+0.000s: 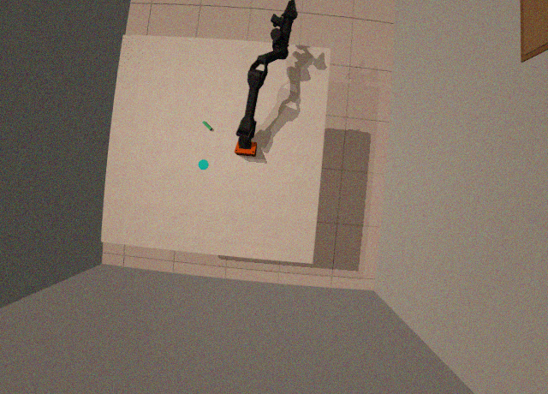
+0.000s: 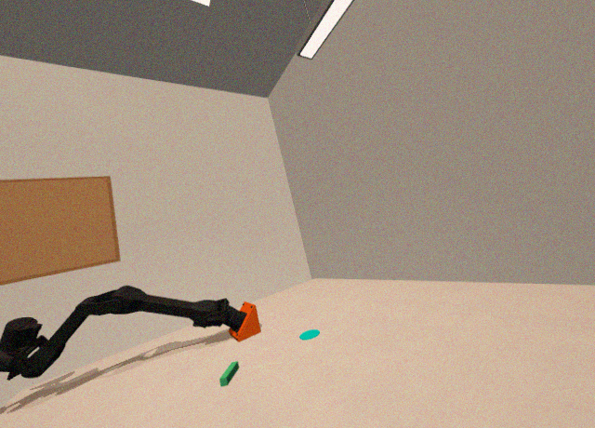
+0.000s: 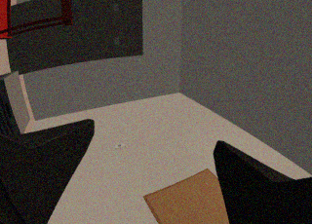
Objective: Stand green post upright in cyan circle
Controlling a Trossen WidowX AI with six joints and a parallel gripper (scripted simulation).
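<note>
The green post lies 630 mm to the left of my gripper tip, 430 mm ahead of it and 220 mm below it. Also, from my gripper tip: cyan circle 860 mm to the left, 440 mm ahead, 230 mm below.
</note>
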